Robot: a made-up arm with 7 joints.
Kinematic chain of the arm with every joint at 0, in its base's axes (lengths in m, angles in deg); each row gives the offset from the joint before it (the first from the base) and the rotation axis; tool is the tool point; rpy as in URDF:
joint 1: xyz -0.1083 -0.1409 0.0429 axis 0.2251 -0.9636 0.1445
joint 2: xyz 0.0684 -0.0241 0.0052 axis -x
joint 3: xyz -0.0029 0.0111 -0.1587 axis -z
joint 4: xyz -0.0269 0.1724 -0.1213 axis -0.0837 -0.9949 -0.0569
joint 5: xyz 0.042 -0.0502 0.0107 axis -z
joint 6: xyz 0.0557 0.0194 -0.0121 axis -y
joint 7: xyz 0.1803 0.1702 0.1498 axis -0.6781 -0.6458 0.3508
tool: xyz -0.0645 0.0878 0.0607 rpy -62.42 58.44 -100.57
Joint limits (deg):
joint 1: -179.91..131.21
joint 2: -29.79..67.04
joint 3: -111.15..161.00
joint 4: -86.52..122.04
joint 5: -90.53..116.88
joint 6: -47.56..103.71
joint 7: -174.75..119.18
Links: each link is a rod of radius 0.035 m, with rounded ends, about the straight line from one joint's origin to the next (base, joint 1, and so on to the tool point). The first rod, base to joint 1, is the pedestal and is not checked.
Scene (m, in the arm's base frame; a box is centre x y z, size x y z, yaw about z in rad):
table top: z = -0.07
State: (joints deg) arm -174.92 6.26 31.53 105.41 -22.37 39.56 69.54
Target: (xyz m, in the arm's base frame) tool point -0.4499 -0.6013 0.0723
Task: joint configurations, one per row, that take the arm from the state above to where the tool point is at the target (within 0.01 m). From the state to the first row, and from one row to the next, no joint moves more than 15 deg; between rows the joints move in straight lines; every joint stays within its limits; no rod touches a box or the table.
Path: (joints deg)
1: -167.70 18.42 43.46 107.70 -24.94 40.56 70.71
2: -160.48 30.57 55.39 110.00 -27.50 41.56 71.89
3: -153.26 42.73 67.32 112.29 -30.07 42.55 73.06
4: -146.04 54.88 79.24 114.59 -32.64 43.55 74.24
5: -138.82 67.04 91.17 116.88 -35.20 44.55 75.41

